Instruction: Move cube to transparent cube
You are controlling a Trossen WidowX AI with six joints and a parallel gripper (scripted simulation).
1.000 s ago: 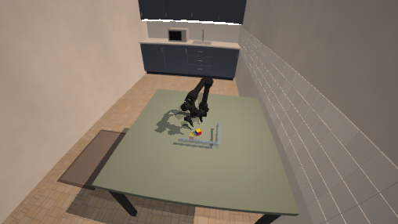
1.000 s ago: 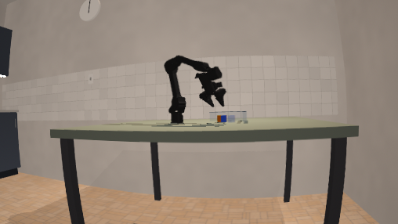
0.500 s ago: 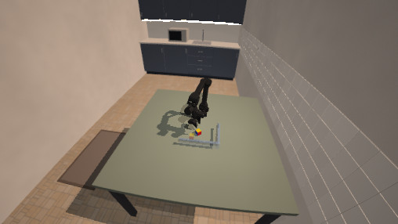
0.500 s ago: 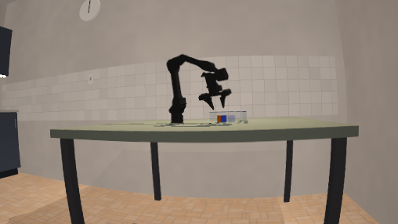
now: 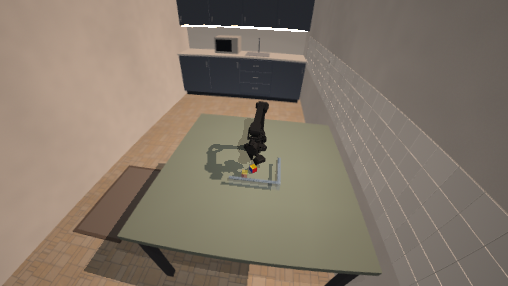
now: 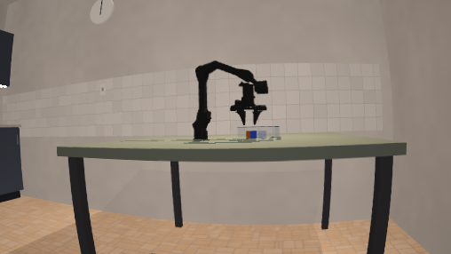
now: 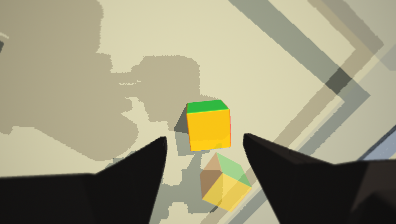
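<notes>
The transparent cube lies 7 cm ahead of my hand, 5 cm to the right of it and 8 cm below it. Round my hand: fence (14 cm ahead, 2 cm to the left, 6 cm below).
</notes>
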